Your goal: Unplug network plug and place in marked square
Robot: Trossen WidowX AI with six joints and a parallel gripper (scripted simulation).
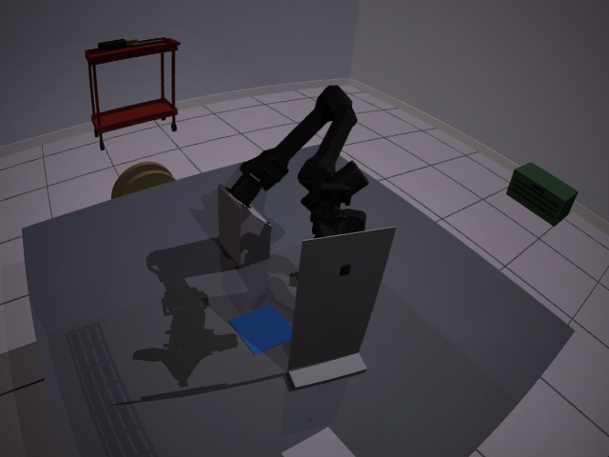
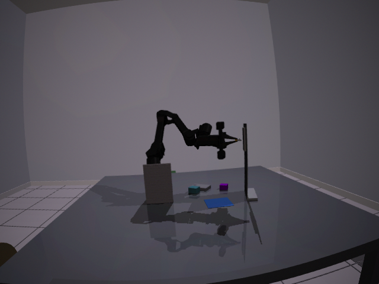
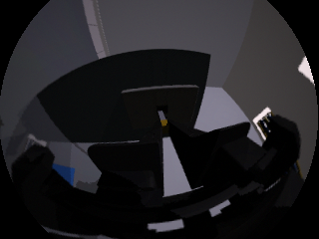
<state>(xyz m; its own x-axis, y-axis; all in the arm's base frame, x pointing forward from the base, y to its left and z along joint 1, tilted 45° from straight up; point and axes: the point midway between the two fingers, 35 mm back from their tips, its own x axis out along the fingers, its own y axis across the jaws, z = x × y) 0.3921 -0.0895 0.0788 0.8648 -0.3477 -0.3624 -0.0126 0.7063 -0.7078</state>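
My gripper tip is 290 mm above the blue marked square, 120 mm past it and 70 mm to the left of it. From my gripper tip the other things lie so: upright dark panel (120 mm below, 50 mm ahead, 10 mm to the right); then yellowish network plug (10 mm ahead); then purple cube (270 mm below, 140 mm to the left, 40 mm behind).
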